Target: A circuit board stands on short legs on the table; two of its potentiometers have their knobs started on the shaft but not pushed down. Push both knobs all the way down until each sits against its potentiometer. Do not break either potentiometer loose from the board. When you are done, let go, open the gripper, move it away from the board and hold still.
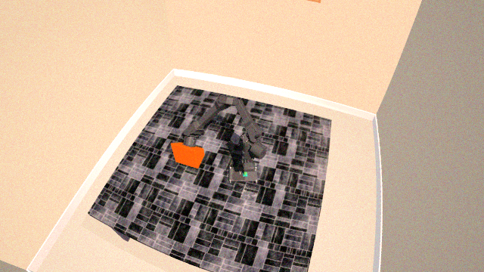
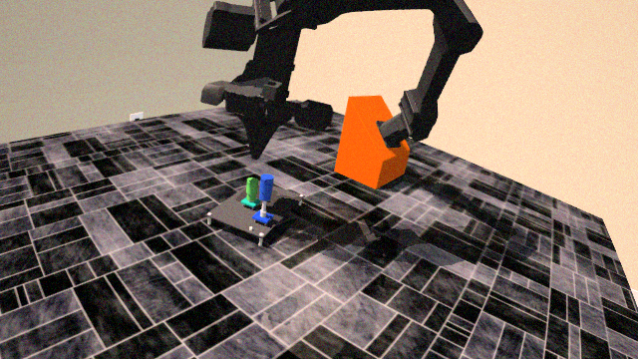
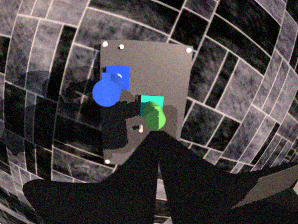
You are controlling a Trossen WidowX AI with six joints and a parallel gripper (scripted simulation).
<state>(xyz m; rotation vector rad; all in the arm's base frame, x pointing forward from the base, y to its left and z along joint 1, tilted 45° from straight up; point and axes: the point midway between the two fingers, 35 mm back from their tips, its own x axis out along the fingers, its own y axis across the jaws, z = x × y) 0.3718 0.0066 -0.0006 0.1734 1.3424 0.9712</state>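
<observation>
Right now the blue knob is 1 cm ahead of my gripper tip, 4 cm to the left of it and 3 cm below it. The rest, counted from my gripper tip: green knob: 5 cm below.
</observation>
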